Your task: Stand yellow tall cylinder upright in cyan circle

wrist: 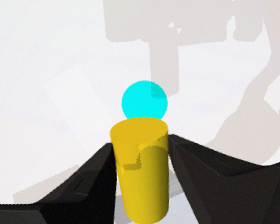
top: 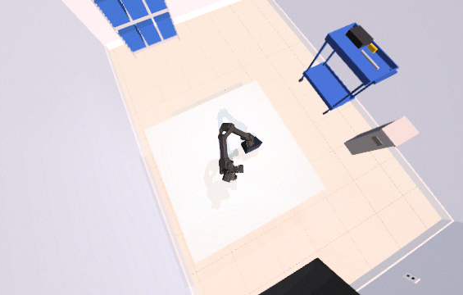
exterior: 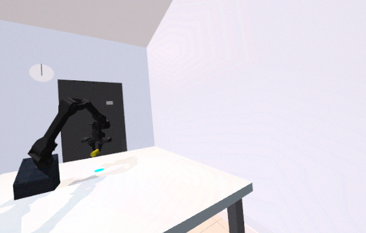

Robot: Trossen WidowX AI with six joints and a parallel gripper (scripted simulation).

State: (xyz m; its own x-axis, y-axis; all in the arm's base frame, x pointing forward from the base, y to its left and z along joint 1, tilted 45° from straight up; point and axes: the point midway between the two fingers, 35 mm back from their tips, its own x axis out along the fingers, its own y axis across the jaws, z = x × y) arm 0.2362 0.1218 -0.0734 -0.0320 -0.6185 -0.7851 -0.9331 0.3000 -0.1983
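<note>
Now: the cyan circle 130 mm below my gripper tip and 10 mm to the right of it. From my gripper tip the other things lie so: yellow tall cylinder (20 mm to the right, 10 mm behind).
</note>
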